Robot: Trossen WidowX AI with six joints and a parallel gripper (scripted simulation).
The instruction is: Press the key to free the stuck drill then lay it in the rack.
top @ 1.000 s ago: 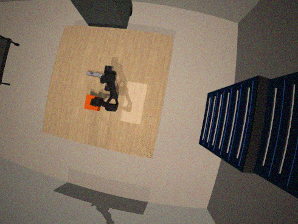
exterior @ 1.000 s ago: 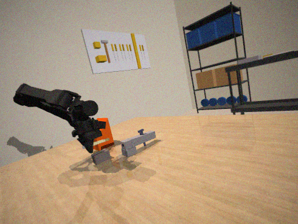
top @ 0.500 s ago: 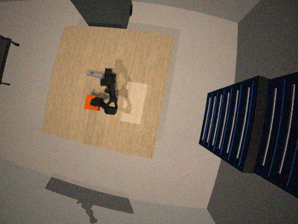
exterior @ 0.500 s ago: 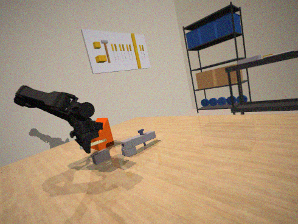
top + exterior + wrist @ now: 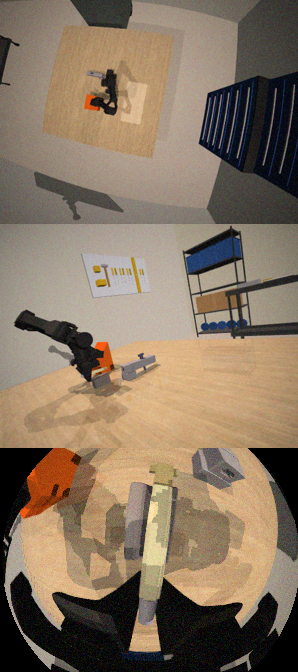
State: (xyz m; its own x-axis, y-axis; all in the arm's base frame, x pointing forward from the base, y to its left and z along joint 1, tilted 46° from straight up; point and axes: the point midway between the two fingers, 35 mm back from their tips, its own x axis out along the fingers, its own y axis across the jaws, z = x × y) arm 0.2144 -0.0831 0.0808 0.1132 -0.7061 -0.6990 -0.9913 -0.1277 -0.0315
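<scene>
The drill lies 40 mm to the left of my gripper tip and 30 mm above it. From my gripper tip the other things lie so: blue T-shaped piece 50 mm ahead, 250 mm to the left, 10 mm above; then grey holder block 60 mm ahead, 220 mm to the left.
</scene>
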